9 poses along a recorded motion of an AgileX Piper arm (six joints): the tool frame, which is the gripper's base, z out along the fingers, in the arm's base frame.
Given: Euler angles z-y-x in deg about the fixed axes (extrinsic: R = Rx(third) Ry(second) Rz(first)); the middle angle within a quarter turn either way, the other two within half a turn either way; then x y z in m.
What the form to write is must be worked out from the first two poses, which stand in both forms.
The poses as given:
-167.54 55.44 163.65 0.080 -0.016 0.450
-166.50 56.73 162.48 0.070 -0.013 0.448
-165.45 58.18 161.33 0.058 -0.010 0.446
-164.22 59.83 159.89 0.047 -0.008 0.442
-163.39 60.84 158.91 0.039 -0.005 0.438
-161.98 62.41 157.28 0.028 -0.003 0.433
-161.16 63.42 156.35 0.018 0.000 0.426
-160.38 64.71 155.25 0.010 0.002 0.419
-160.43 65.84 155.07 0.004 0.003 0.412
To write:
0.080 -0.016 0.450 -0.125 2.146 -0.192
0.070 -0.013 0.448 -0.125 2.121 -0.195
0.058 -0.010 0.446 -0.125 2.094 -0.196
0.047 -0.008 0.442 -0.125 2.062 -0.197
0.039 -0.005 0.438 -0.126 2.043 -0.198
0.028 -0.003 0.433 -0.127 2.012 -0.199
0.018 0.000 0.426 -0.127 1.993 -0.198
0.010 0.002 0.419 -0.129 1.969 -0.195
0.004 0.003 0.412 -0.130 1.951 -0.187

